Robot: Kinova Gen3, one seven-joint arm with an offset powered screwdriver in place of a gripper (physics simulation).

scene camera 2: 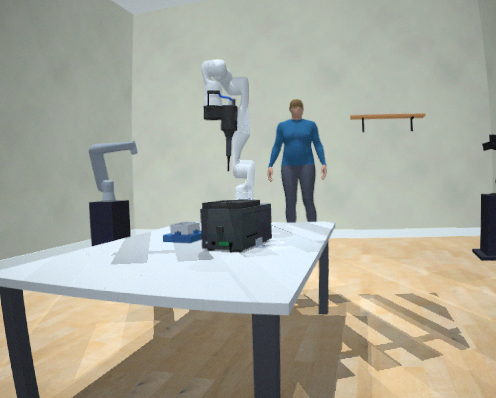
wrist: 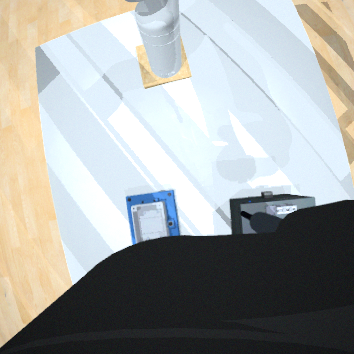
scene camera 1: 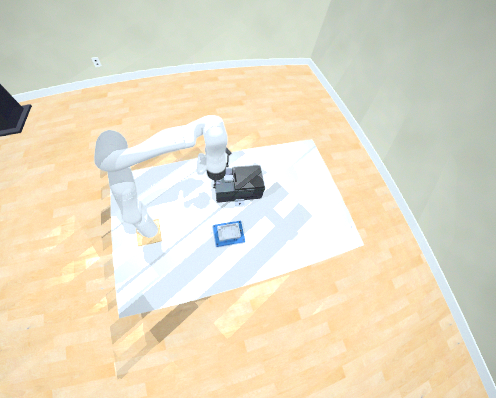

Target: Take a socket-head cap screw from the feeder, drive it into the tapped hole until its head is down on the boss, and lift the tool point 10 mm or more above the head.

Labels:
same spot on black screw feeder: (wrist: 252, 204) = (scene camera 1: 216, 188)

